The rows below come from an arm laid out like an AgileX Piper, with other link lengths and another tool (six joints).
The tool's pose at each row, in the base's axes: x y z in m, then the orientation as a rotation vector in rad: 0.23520, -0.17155, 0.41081, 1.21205, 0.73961, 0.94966; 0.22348, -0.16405, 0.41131, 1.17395, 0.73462, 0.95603; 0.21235, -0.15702, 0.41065, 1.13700, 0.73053, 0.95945; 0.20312, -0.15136, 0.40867, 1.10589, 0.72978, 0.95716; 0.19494, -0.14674, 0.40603, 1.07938, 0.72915, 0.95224; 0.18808, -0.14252, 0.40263, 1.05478, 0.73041, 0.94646; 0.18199, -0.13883, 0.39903, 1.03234, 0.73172, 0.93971; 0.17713, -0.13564, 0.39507, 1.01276, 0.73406, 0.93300; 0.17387, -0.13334, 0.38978, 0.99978, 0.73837, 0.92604; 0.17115, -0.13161, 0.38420, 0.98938, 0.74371, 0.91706; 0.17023, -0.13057, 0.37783, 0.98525, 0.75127, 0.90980; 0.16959, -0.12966, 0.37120, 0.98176, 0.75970, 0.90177; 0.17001, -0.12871, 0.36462, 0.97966, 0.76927, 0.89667
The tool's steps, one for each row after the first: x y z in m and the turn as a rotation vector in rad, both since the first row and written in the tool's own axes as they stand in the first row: 0.00166, 0.00342, -0.01339, -0.03341, 0.00967, -0.01085; 0.00312, 0.00555, -0.02632, -0.06507, 0.01820, -0.02349; 0.00416, 0.00591, -0.03727, -0.08974, 0.02435, -0.03879; 0.00470, 0.00533, -0.04700, -0.11041, 0.02800, -0.05394; 0.00545, 0.00371, -0.05556, -0.12848, 0.03202, -0.06956; 0.00605, 0.00171, -0.06326, -0.14470, 0.03501, -0.08494; 0.00672, -0.00094, -0.06974, -0.15811, 0.03802, -0.09941; 0.00727, -0.00527, -0.07472, -0.16527, 0.04045, -0.11188; 0.00753, -0.01004, -0.07904, -0.16959, 0.04171, -0.12507; 0.00794, -0.01600, -0.08166, -0.16800, 0.04374, -0.13504; 0.00835, -0.02228, -0.08404, -0.16534, 0.04575, -0.14560; 0.00926, -0.02871, -0.08549, -0.16133, 0.04985, -0.15381
